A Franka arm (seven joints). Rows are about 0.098 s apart.
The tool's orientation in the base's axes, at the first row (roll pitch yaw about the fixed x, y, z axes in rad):
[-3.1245 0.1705 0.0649]
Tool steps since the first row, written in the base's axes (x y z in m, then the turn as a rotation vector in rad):
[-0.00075 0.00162 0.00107 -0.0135 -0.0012 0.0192]
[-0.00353 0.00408 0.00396 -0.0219 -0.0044 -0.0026]
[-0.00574 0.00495 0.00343 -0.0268 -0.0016 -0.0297]
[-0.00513 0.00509 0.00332 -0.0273 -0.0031 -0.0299]
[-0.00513 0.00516 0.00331 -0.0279 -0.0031 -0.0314]
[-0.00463 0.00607 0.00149 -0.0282 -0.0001 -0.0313]
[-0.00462 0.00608 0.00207 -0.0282 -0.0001 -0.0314]
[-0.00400 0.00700 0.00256 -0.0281 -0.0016 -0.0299]
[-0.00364 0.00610 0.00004 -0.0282 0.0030 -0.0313]
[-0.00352 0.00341 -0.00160 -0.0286 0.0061 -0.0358]
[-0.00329 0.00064 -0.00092 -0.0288 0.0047 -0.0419]
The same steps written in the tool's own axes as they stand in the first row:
[-0.00082 -0.00168 -0.00092 -0.0166 0.0000 -0.0166]
[-0.00388 -0.00436 -0.00328 -0.0214 0.0031 0.0063]
[-0.00591 -0.00535 -0.00237 -0.0214 0.0004 0.0338]
[-0.00528 -0.00545 -0.00237 -0.0220 0.0019 0.0341]
[-0.00528 -0.00552 -0.00236 -0.0223 0.0019 0.0357]
[-0.00442 -0.00637 -0.00064 -0.0224 -0.0011 0.0356]
[-0.00451 -0.00639 -0.00122 -0.0224 -0.0011 0.0357]
[-0.00392 -0.00728 -0.00180 -0.0227 0.0004 0.0342]
[-0.00320 -0.00631 0.00062 -0.0222 -0.0042 0.0357]
[-0.00297 -0.00359 0.00220 -0.0217 -0.0073 0.0402]
[-0.00304 -0.00083 0.00147 -0.0209 -0.0058 0.0462]

